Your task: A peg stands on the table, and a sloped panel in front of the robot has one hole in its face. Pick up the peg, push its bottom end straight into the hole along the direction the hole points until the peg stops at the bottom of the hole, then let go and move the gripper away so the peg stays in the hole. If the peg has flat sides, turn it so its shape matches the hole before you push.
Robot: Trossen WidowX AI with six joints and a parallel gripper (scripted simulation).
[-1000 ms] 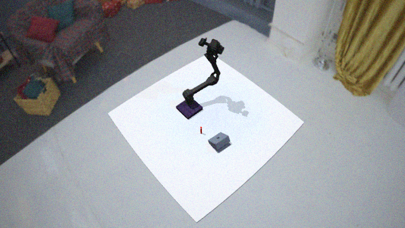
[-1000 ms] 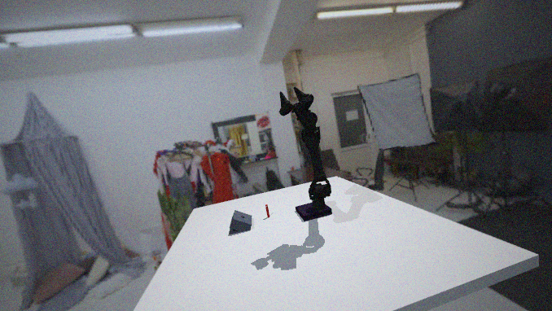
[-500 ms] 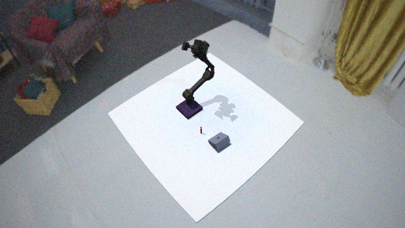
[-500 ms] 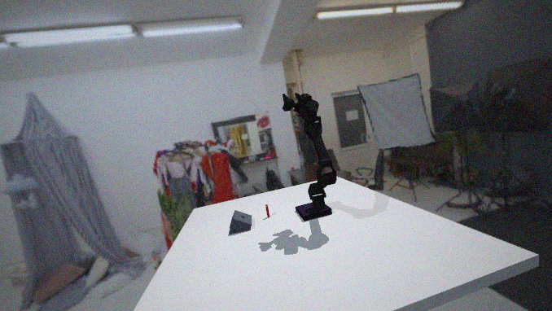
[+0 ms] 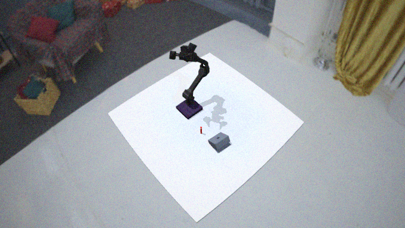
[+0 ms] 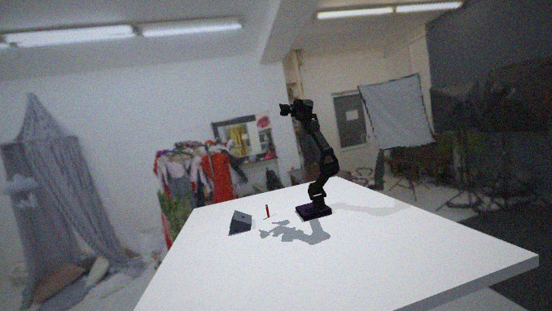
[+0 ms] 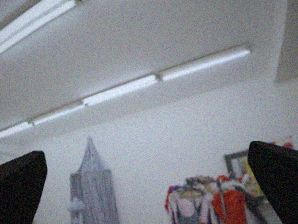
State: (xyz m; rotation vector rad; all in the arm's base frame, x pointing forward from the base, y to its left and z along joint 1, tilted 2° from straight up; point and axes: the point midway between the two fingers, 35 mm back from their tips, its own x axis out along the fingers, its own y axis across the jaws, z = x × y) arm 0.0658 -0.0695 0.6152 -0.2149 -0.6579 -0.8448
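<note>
My gripper tip is 61 cm above the red peg, 22 cm short of it and 5 cm to the right of it. From my gripper tip the other things lie so: sloped panel (63 cm below, 37 cm ahead, 13 cm to the left).
</note>
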